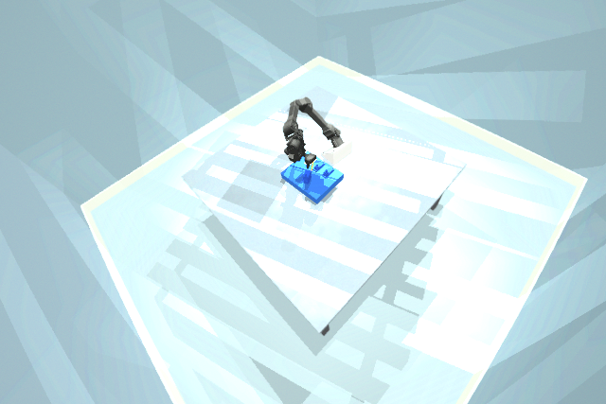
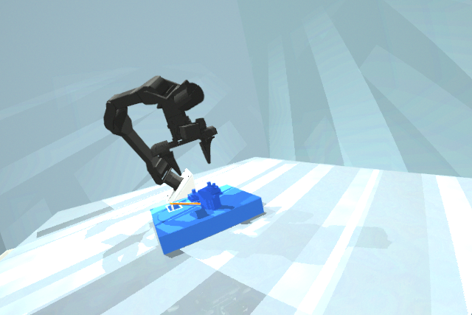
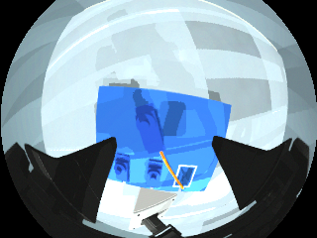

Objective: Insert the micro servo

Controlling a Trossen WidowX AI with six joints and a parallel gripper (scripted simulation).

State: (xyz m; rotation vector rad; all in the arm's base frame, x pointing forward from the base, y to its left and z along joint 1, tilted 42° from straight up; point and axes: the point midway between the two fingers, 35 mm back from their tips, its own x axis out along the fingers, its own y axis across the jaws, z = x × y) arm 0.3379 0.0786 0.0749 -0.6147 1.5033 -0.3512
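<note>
The blue deck lies 2 cm behind my gripper tip, 1 cm to the left of it and 15 cm below it.
</note>
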